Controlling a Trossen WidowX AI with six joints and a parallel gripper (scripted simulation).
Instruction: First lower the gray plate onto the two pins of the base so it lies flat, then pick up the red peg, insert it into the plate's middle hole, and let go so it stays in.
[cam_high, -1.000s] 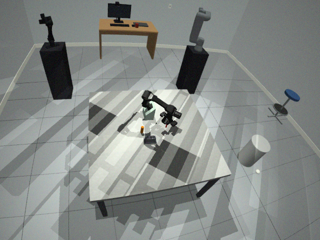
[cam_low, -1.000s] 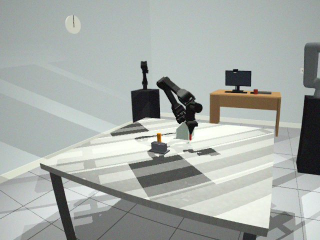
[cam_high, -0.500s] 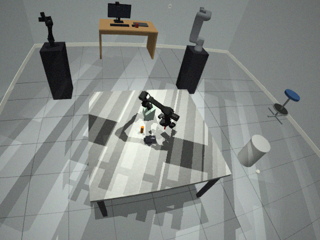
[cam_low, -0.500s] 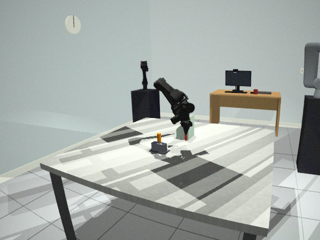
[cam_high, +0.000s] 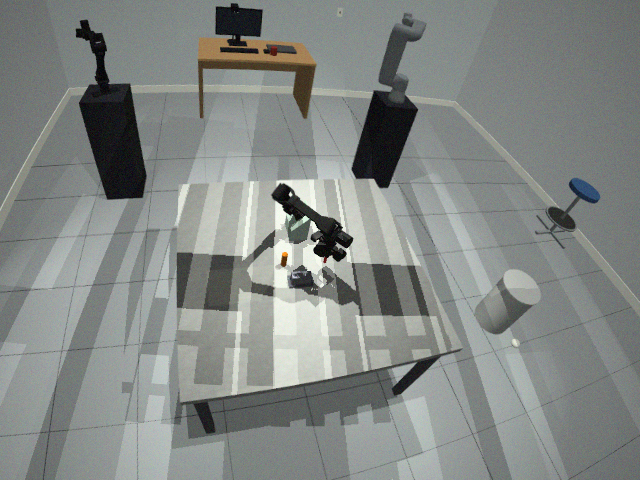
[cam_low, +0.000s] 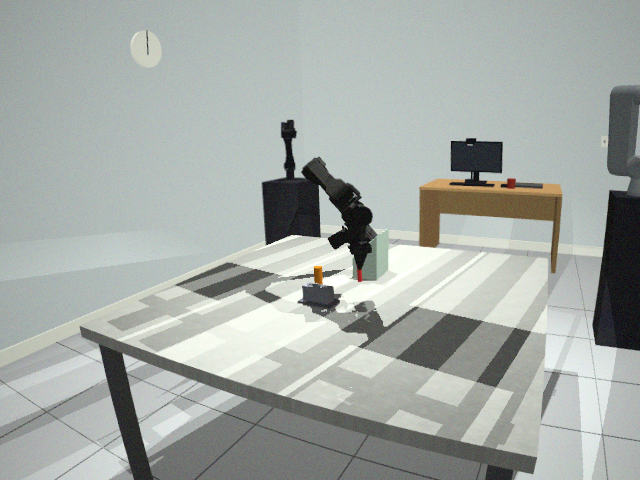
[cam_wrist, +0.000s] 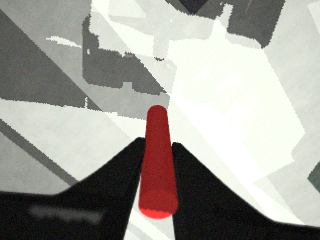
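Right now my gripper tip is 120 mm to the left of the gray plate, 70 mm above it and 50 mm short of it. Also, from my gripper tip: red peg (right at my gripper tip); then orange cylinder (190 mm to the right, 80 mm below, 60 mm behind); then pin base (120 mm to the right, 110 mm below, 50 mm ahead).
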